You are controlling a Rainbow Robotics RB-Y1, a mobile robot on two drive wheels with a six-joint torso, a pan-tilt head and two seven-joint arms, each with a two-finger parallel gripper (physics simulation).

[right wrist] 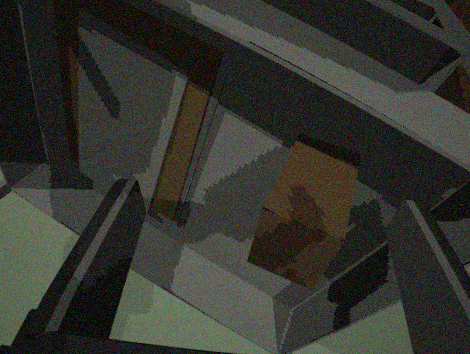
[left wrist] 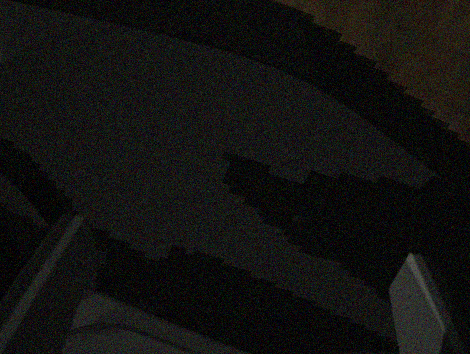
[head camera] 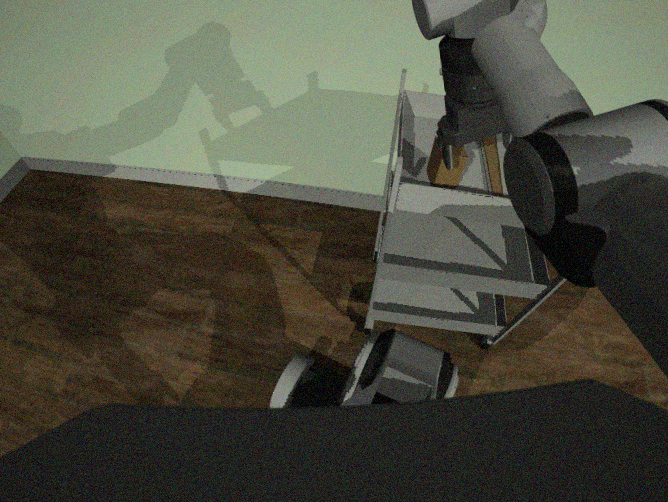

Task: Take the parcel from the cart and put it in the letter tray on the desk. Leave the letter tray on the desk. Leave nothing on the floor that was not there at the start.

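Frame: origin at the robot's base, x ahead, y right, z down, level; metres.
Where they show: left gripper, fingertip midpoint: (left wrist: 246, 255); right gripper, fingertip midpoint: (right wrist: 267, 206) (head camera: 478, 156).
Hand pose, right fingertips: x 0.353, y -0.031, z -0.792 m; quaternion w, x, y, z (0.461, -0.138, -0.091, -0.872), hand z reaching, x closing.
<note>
Each offset is from my right fingertips to the top centre of the thing. "*": to the spot under its first point.
The parcel, seemingly the orange-brown box {dz +0.039, dx +0.058, dy -0.052 m} (head camera: 456, 168) (right wrist: 315, 200), lies in the grey-walled upper part of the cart (head camera: 459, 277) (right wrist: 435, 107). My right gripper (head camera: 477, 148) (right wrist: 267, 206) is open and empty above it; in the right wrist view the box shows between the spread fingers, nearer the right-hand one. Whether they reach down beside it I cannot tell. My left gripper (left wrist: 246, 255) is open and empty over dark grey surfaces, away from the parcel. The letter tray and the desk cannot be made out.
A narrow brown piece {dz +0.119, dx +0.168, dy +0.113 m} (head camera: 492, 166) (right wrist: 182, 150) stands upright in the cart beside the parcel. The cart's lower shelves {* dz +0.659, dx +0.124, dy +0.019 m} (head camera: 426, 288) slope toward the viewer. Grey rounded parts {* dz +0.236, dx -0.293, dy +0.032 m} (head camera: 413, 364) stand below the cart in the head view. A green wall (head camera: 324, 43) with a pale skirting (head camera: 302, 194) lies behind.
</note>
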